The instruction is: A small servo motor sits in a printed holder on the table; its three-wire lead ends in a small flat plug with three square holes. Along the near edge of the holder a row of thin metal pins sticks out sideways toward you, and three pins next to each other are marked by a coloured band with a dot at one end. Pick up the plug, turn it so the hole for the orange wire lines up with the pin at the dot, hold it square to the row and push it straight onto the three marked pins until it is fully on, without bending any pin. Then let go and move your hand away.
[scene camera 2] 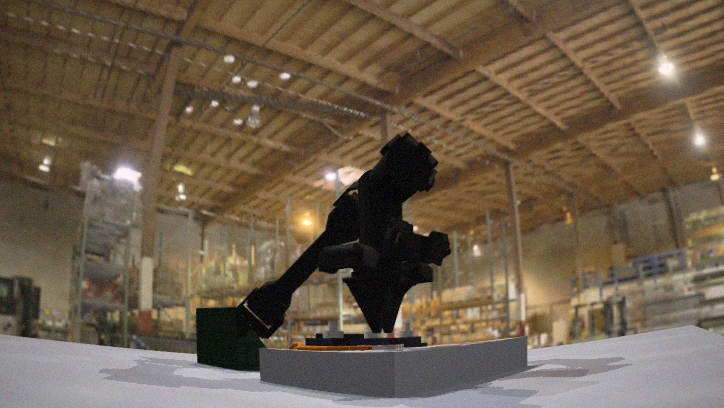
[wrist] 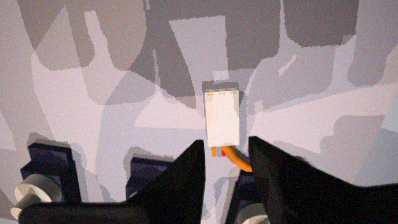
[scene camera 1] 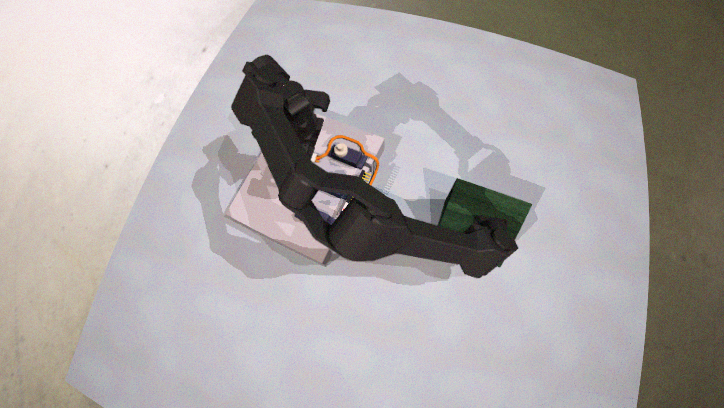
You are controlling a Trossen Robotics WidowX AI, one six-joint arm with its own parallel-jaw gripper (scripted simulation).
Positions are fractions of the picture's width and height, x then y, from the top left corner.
Scene:
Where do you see a pale holder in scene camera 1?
At 0.36, 0.51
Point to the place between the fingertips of the gripper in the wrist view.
At 0.57, 0.65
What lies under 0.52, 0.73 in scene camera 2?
The gripper.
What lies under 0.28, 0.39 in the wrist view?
A pale holder.

